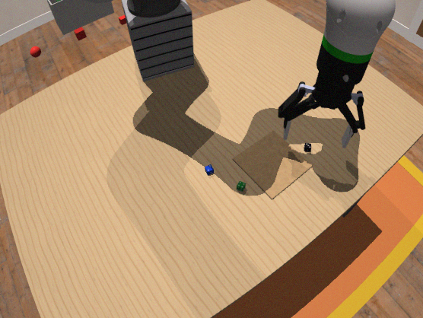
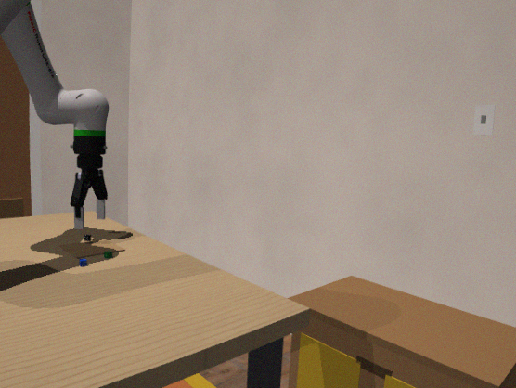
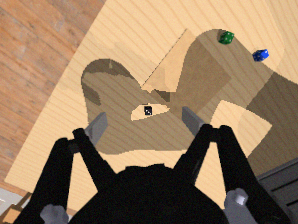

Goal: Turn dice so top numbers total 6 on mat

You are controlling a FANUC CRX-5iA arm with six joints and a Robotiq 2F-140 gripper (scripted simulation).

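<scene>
Right now my hand is 5 cm above the black die and 1 cm past it. The rest, counted from my hand: green die: 21 cm to the right, 5 cm below, 2 cm behind; blue die: 24 cm to the right, 10 cm behind, 5 cm below; tan mat: 10 cm to the right, 6 cm below, 3 cm behind.
</scene>
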